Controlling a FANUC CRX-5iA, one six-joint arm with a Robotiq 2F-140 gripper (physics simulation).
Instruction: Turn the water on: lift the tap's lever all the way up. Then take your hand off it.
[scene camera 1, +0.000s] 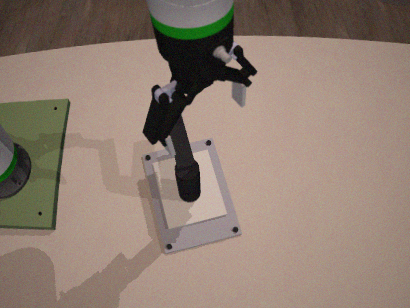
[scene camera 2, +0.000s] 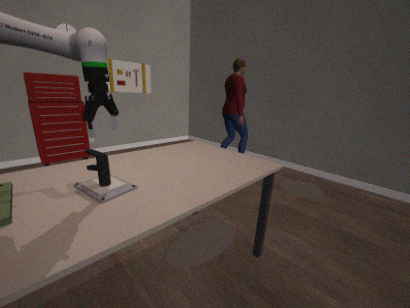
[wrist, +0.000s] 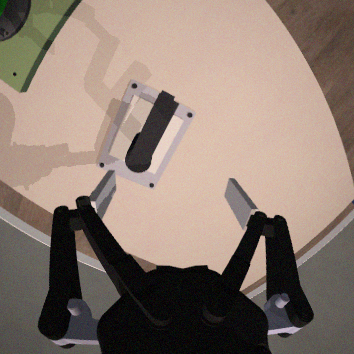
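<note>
The black tap stands upright on a grey base plate with a pale inner panel. Its flat lever lies across the top and looks near level, above the short spout. The lever hides most of the body and spout in the wrist view. My gripper is open and empty, pointing down. In scene camera 2 it hangs above the tap, apart from it. In scene camera 1 one finger covers part of the lever.
A green board carrying the arm's base lies on the table. A red tool cabinet and a person in a red sweater stand beyond the table.
</note>
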